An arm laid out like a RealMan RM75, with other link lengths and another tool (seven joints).
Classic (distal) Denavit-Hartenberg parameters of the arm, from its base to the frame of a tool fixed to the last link. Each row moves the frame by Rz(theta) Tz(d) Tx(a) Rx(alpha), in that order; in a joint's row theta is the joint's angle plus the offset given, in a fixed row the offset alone. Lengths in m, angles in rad.
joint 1: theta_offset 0; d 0.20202; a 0; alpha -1.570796
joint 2: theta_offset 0; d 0; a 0; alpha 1.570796
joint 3: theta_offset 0; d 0.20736; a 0; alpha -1.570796
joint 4: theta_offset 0; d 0; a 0; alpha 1.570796
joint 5: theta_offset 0; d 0.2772; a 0; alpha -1.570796
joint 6: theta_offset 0; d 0; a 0; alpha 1.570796
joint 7: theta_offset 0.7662; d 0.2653; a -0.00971; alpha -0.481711
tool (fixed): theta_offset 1.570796; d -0.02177; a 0; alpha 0
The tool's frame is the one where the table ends.
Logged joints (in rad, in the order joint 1, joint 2, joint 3, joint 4, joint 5, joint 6, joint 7), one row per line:
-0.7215, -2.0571, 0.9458, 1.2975, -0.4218, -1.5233, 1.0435
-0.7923, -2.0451, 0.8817, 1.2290, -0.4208, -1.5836, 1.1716
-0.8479, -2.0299, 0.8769, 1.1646, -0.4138, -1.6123, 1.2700
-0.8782, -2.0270, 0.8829, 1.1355, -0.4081, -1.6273, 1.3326
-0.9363, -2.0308, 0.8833, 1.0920, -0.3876, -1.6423, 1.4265
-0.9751, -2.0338, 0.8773, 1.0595, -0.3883, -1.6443, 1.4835
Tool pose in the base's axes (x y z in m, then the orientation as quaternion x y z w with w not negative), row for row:
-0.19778, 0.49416, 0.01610, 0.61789, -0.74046, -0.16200, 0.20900
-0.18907, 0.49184, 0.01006, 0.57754, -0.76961, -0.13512, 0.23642
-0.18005, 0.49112, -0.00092, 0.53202, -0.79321, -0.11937, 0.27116
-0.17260, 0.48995, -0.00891, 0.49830, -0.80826, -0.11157, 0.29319
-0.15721, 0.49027, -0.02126, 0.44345, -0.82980, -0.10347, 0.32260
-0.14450, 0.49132, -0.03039, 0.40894, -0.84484, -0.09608, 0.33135
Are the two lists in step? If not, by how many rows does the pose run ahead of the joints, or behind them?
They are in step.
